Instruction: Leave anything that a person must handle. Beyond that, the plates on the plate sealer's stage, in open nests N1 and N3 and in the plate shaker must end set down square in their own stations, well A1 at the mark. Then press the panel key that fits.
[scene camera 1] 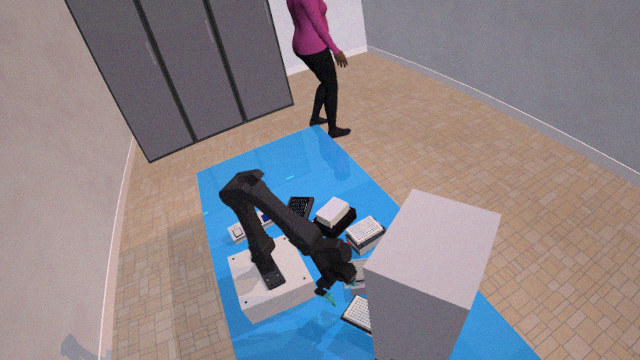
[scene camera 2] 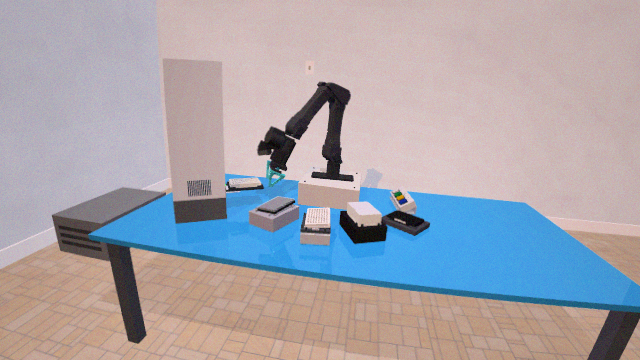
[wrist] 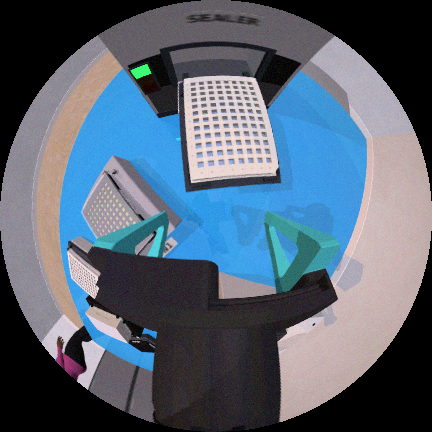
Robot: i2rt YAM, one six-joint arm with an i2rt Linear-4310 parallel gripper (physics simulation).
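Observation:
My gripper (scene camera 1: 342, 291) (scene camera 2: 277, 180) (wrist: 215, 216) is open and empty, above the table in front of the plate sealer (scene camera 1: 432, 250) (scene camera 2: 195, 130) (wrist: 222, 30). A white plate (scene camera 1: 357, 312) (scene camera 2: 244, 183) (wrist: 227, 130) lies on its dark stage, its edges roughly parallel. Nest N1 (scene camera 2: 274, 220) (wrist: 145, 182) stands left in the wrist view, turned, with a plate (scene camera 2: 276, 204) (wrist: 106, 210) on it. A white plate (scene camera 1: 365, 231) (scene camera 2: 318, 217) (wrist: 82, 272) sits on a light station. A white block (scene camera 1: 334, 211) (scene camera 2: 364, 212) sits on a black station. A1 corners and other labels are unreadable.
The key panel (scene camera 1: 237, 232) (scene camera 2: 401, 200) stands beyond the robot base (scene camera 1: 270, 295) (scene camera 2: 329, 194), partly hidden by the arm in scene camera 1. A black tray (scene camera 1: 300, 206) (scene camera 2: 406, 222) stands near it. A person (scene camera 1: 312, 25) (wrist: 72, 365) stands beyond the table's far end. The sealer display (wrist: 140, 71) is green.

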